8 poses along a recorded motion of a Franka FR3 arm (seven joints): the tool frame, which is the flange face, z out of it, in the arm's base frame.
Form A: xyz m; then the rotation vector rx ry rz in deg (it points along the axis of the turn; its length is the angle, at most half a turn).
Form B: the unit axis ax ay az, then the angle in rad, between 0 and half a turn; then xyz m. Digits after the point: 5 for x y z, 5 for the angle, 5 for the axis.
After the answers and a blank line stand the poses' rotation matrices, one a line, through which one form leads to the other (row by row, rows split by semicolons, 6 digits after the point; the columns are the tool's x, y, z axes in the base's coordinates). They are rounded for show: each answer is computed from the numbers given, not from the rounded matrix.
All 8 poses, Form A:
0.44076 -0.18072 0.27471 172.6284 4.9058 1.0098
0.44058 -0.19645 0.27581 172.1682 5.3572 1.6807
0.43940 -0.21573 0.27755 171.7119 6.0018 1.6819
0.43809 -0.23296 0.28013 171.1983 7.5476 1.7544
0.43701 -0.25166 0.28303 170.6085 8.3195 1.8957
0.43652 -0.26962 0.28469 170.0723 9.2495 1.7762
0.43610 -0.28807 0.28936 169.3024 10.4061 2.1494
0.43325 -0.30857 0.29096 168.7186 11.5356 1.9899
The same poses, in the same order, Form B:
0.99958 0.02841 0.00585 3.01420 0.44076 -0.18072 0.27471
0.99947 0.03110 0.00976 3.00650 0.44058 -0.19645 0.27581
0.99934 0.03493 0.00979 2.99891 0.43940 -0.21573 0.27755
0.99898 0.04404 0.01024 2.99103 0.43809 -0.23296 0.28013
0.99875 0.04870 0.01110 2.98140 0.43701 -0.25166 0.28303
0.99847 0.05430 0.01043 2.97287 0.43652 -0.26962 0.28469
0.99804 0.06134 0.01267 2.96070 0.43610 -0.28807 0.28936
0.99760 0.06821 0.01177 2.95177 0.43325 -0.30857 0.29096

0.998325 0.055816 0.015251; 0.057301 -0.990289 -0.126662; 0.008033 0.127324 -0.991829
0.997885 0.060569 0.023603; 0.063197 -0.988963 -0.134007; 0.015226 0.135215 -0.990699
0.997382 0.068067 0.024432; 0.070851 -0.987411 -0.141423; 0.014498 0.142784 -0.989648
0.995934 0.085960 0.026944; 0.089031 -0.984830 -0.148941; 0.013732 0.150735 -0.988479
0.995042 0.094891 0.029794; 0.098431 -0.982483 -0.158233; 0.014257 0.160381 -0.986952
0.993928 0.105918 0.029795; 0.109420 -0.979944 -0.166542; 0.011557 0.168791 -0.985584
0.992217 0.119168 0.036122; 0.123727 -0.976218 -0.178014; 0.014049 0.181098 -0.983365
0.990505 0.132646 0.036134; 0.137086 -0.972817 -0.186637; 0.010395 0.189819 -0.981764

